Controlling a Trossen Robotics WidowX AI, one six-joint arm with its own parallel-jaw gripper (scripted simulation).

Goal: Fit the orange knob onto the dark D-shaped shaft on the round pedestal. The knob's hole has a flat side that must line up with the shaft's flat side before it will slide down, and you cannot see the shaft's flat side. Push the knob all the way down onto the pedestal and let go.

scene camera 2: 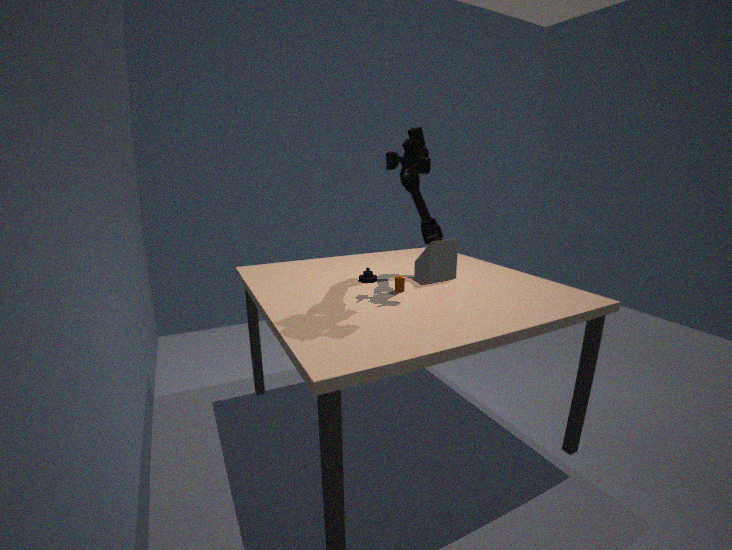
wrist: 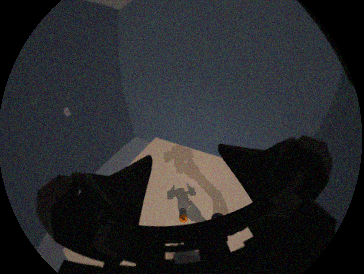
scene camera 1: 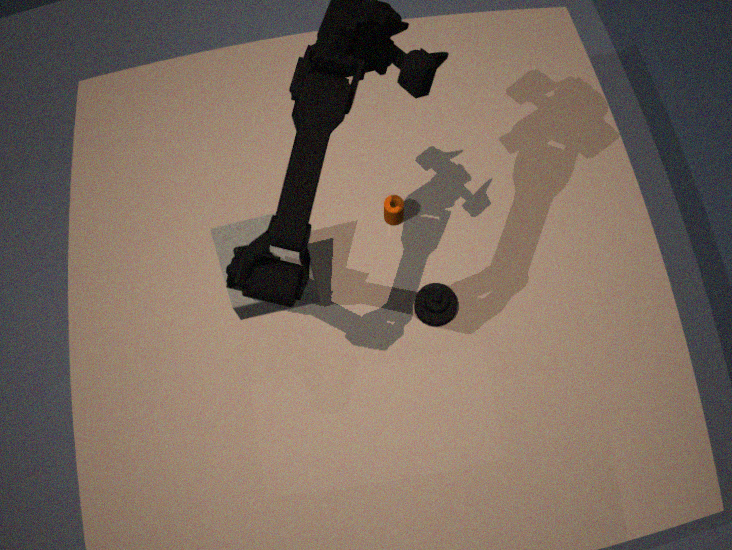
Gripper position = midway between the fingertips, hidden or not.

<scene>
The gripper [scene camera 1: 427, 40] is open, with nothing in its grasp. Also in view: a round pedestal [scene camera 1: 435, 305].
The gripper also shows in scene camera 2 [scene camera 2: 396, 170] and in the wrist view [wrist: 185, 153].
</scene>
